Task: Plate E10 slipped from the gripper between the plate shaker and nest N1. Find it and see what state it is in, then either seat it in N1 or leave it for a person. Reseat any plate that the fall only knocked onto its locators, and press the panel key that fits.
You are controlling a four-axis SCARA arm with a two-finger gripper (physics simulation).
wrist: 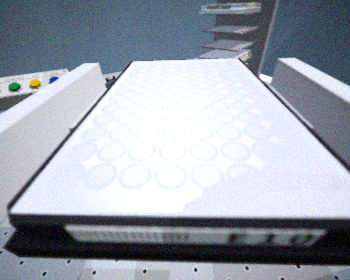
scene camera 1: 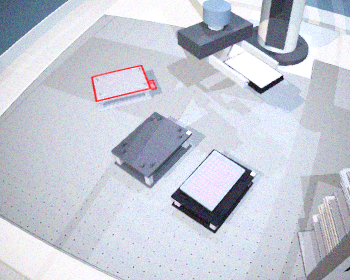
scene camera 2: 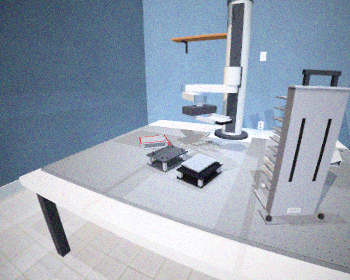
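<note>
My gripper is shut on plate E10, with a finger along each long side. Plate E10 is white with a dark lower edge and looks level, held above the table near the arm's column; its label reads E10 in the wrist view. A dark grey nest with small corner pegs bears no plate. Beside it a pale plate with pinkish wells lies on a black nest; whether it sits fully down is unclear. No readable mark shows which nest is N1.
A red-outlined clear stand is at the far left. A tall plate rack stands at the right. A panel with green, yellow and blue keys shows at the left in the wrist view.
</note>
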